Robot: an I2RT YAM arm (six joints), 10 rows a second.
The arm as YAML. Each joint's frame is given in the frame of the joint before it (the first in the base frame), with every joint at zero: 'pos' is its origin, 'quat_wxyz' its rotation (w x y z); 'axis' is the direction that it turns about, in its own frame. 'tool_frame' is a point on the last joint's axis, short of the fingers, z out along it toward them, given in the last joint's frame.
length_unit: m
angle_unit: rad
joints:
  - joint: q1
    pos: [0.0, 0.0, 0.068]
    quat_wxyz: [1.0, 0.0, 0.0, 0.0]
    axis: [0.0, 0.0, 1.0]
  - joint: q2
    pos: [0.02, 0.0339, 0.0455]
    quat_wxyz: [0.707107, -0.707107, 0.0, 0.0]
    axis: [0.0, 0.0, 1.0]
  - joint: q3
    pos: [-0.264, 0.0, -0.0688]
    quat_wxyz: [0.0, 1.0, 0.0, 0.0]
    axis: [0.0, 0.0, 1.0]
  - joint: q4
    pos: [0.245, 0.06, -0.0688]
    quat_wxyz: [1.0, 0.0, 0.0, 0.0]
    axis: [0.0, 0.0, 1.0]
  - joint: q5
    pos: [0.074, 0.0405, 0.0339]
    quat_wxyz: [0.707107, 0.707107, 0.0, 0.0]
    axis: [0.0, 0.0, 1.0]
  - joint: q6
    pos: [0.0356, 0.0, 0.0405]
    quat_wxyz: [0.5, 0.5, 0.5, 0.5]
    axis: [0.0, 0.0, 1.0]
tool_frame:
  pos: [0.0, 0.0, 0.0]
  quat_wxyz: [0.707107, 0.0, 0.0, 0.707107]
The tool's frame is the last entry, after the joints.
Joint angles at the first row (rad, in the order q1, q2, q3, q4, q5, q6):
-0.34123 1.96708 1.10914 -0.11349 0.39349 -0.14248
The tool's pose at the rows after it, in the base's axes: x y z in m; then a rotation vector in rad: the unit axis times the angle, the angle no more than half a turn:
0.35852, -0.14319, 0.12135, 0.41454, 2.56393, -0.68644
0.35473, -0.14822, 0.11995, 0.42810, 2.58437, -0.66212
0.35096, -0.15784, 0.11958, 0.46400, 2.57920, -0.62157
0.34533, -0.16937, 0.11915, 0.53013, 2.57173, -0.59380
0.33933, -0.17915, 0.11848, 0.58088, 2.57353, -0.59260
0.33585, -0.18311, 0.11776, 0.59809, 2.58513, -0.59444
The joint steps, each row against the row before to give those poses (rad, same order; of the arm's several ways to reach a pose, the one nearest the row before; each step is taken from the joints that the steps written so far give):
-0.00342 0.00000 0.00000 -0.02250 -0.00038 0.00039
-0.01756 0.00001 -0.00036 -0.01833 -0.02213 0.00075
-0.03013 -0.00001 -0.00077 0.00381 -0.03738 0.00802
-0.03548 0.00001 0.00001 -0.00344 -0.02441 0.02289
-0.03014 0.00000 -0.00041 -0.00911 -0.00496 0.01029
-0.01335 0.00000 0.00003 -0.01300 -0.00039 -0.00038

